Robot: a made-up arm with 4 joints.
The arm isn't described. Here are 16 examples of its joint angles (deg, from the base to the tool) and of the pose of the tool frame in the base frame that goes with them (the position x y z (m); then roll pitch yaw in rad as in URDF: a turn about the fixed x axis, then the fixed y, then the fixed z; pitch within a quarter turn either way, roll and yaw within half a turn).
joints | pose
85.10 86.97 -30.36 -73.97 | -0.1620 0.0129 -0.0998 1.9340 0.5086 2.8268
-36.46 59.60 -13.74 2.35 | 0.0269 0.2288 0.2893 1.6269 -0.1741 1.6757
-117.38 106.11 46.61 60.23 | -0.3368 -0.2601 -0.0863 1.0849 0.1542 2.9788
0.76 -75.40 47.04 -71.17 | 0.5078 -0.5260 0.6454 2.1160 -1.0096 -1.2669
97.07 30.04 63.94 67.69 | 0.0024 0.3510 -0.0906 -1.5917 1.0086 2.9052
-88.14 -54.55 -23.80 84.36 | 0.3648 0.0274 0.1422 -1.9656 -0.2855 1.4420
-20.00 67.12 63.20 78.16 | -0.1917 -0.1541 0.6376 2.9832 -0.2907 3.0160
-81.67 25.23 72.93 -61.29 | 0.4117 -0.5404 0.5052 -1.9315 -0.1674 -0.7882
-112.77 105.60 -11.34 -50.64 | -0.3208 -0.1807 0.3379 -0.9757 -0.3351 -2.6891
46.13 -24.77 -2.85 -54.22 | 0.6508 0.0312 0.2737 0.4638 -0.0370 0.5252
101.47 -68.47 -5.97 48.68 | 0.4849 -0.0910 0.3767 0.9765 -0.2024 -0.8932
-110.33 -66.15 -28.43 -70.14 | 0.5637 0.0480 -0.2057 2.5616 0.1974 -0.1745
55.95 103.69 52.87 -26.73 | -0.3551 0.3348 0.2945 2.9933 0.2780 2.1657
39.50 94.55 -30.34 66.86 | -0.0894 -0.1806 0.1076 -1.8165 0.9116 -1.8392
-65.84 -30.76 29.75 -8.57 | 0.6316 -0.2052 0.3317 -2.9202 -0.2208 -0.0523
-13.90 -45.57 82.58 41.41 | 0.4811 -0.2111 0.7104 -2.8131 -0.6226 0.2457
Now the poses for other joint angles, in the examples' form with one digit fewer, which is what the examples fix.
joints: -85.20 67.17 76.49 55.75
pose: -0.161 -0.553 0.350 1.472 -0.521 -2.677
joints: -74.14 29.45 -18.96 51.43
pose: 0.127 0.111 0.317 2.538 -0.174 1.530
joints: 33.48 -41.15 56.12 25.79
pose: 0.579 0.181 0.468 2.303 0.025 0.373
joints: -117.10 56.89 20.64 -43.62
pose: 0.011 -0.442 0.469 -1.406 -0.601 -1.600
